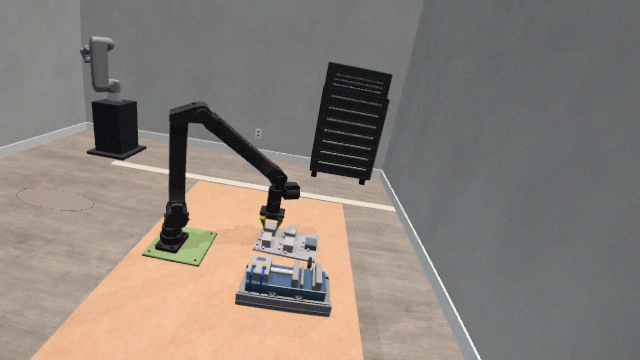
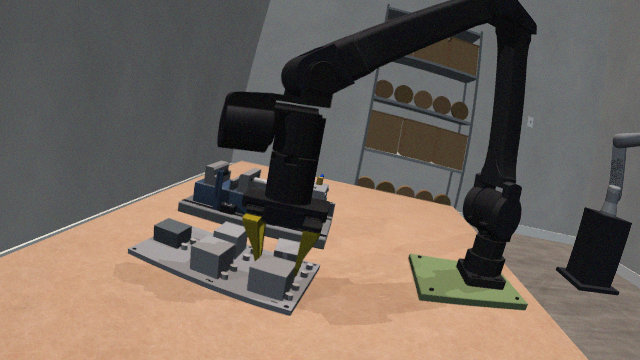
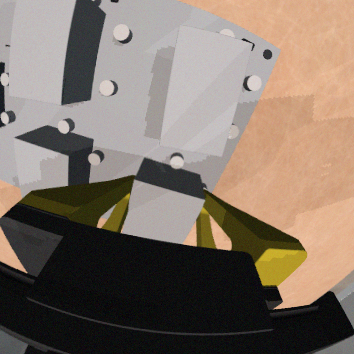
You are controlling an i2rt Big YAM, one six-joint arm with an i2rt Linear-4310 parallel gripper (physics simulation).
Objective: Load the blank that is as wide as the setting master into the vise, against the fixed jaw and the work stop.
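My gripper has its yellow fingers shut on the sides of a light grey blank, at the plate's end nearest the arm base, on the side away from the vise. It appears at plate level. Other grey blanks stand on the pinned plate. A darker block, apparently the setting master, is at the far end. The blue vise has its fixed jaw at the outer end, near a dark work stop.
The green base plate carries the arm. The vise stands on a grey base close beside the blank plate. Blue hoses run at the vise's near-arm end. Short pins stand up around the blanks.
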